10 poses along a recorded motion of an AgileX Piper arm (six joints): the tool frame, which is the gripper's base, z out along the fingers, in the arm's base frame.
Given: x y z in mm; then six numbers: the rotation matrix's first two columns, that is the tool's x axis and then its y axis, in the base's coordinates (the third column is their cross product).
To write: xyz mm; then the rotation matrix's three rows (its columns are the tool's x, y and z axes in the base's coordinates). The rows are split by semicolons. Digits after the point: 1 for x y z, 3 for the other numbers.
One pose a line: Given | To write
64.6 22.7 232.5 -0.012 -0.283 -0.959 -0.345 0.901 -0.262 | 64.6 22.7 232.5; -0.012 -0.345 0.938; -0.283 0.901 0.328; -0.959 -0.262 -0.108
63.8 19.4 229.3 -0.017 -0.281 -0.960 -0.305 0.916 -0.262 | 63.8 19.4 229.3; -0.017 -0.305 0.953; -0.281 0.916 0.288; -0.960 -0.262 -0.101
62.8 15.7 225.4 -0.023 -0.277 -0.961 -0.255 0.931 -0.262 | 62.8 15.7 225.4; -0.023 -0.255 0.967; -0.277 0.931 0.239; -0.961 -0.262 -0.092
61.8 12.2 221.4 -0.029 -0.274 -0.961 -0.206 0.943 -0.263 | 61.8 12.2 221.4; -0.029 -0.206 0.978; -0.274 0.943 0.190; -0.961 -0.263 -0.084
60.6 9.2 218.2 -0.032 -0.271 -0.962 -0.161 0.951 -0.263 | 60.6 9.2 218.2; -0.032 -0.161 0.986; -0.271 0.951 0.146; -0.962 -0.263 -0.074
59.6 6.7 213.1 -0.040 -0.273 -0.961 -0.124 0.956 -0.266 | 59.6 6.7 213.1; -0.040 -0.124 0.991; -0.273 0.956 0.109; -0.961 -0.266 -0.072
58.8 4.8 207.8 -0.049 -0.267 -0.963 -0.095 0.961 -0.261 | 58.8 4.8 207.8; -0.049 -0.095 0.995; -0.267 0.961 0.079; -0.963 -0.261 -0.072
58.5 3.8 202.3 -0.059 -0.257 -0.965 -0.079 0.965 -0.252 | 58.5 3.8 202.3; -0.059 -0.079 0.996; -0.257 0.965 0.061; -0.965 -0.252 -0.077
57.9 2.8 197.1 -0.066 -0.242 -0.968 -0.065 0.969 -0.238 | 57.9 2.8 197.1; -0.066 -0.065 0.996; -0.242 0.969 0.047; -0.968 -0.238 -0.080
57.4 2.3 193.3 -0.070 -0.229 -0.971 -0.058 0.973 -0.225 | 57.4 2.3 193.3; -0.070 -0.058 0.996; -0.229 0.973 0.041; -0.971 -0.225 -0.081
